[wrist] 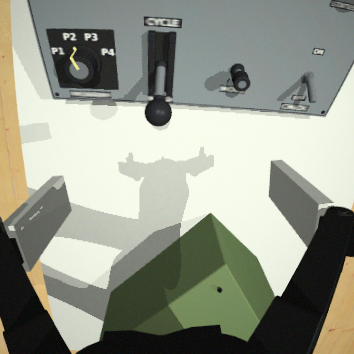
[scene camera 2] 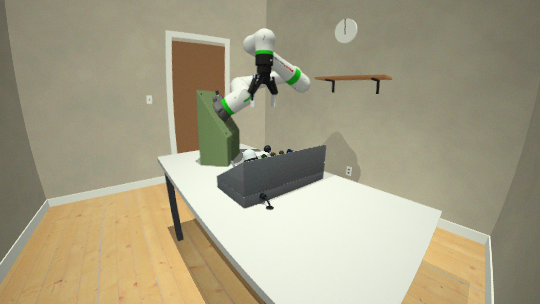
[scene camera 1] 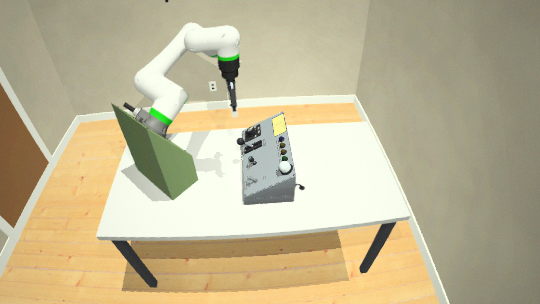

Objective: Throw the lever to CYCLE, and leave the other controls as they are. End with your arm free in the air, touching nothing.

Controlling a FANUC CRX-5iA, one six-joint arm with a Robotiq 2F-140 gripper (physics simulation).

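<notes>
The lever has a black ball knob on a grey rod in a black slotted guide. In the wrist view the CYCLE label is at the slot's far end, and the knob leans to the opposite end, over the panel's near edge. The grey control panel stands on the table. My gripper is open and empty, pointing down in the air, well above the table on the arm-base side of the panel, apart from the lever.
Beside the lever are a rotary selector, a small black joystick and a toggle switch. A white dome button and coloured buttons sit farther up the panel. A crank sticks out behind. The green arm pedestal stands on the table.
</notes>
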